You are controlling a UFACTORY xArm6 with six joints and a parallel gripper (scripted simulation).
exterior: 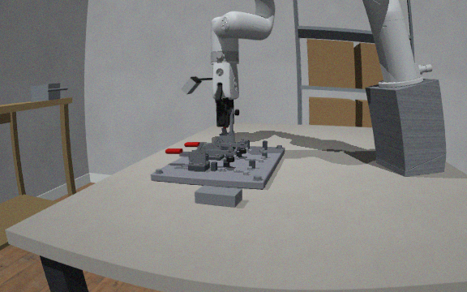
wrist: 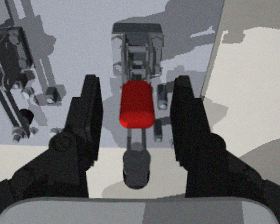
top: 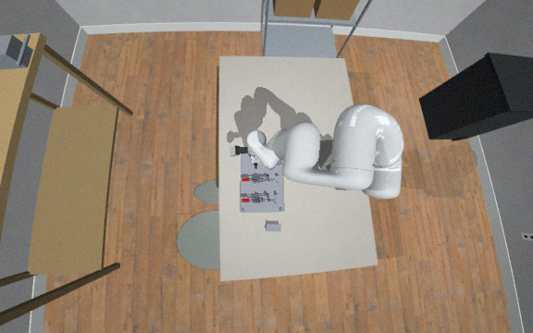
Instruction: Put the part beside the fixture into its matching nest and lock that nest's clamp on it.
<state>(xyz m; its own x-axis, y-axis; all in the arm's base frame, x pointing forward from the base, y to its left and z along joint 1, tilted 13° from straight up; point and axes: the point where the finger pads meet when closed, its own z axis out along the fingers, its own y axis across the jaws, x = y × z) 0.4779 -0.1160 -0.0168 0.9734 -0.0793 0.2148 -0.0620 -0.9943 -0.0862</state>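
Now: hand 37 cm to the right of the grey block part, 9 cm above it and 7 cm past it. The rest, counted from my hand: grey fixture plate (11 cm to the left, 9 cm below, 3 cm behind).
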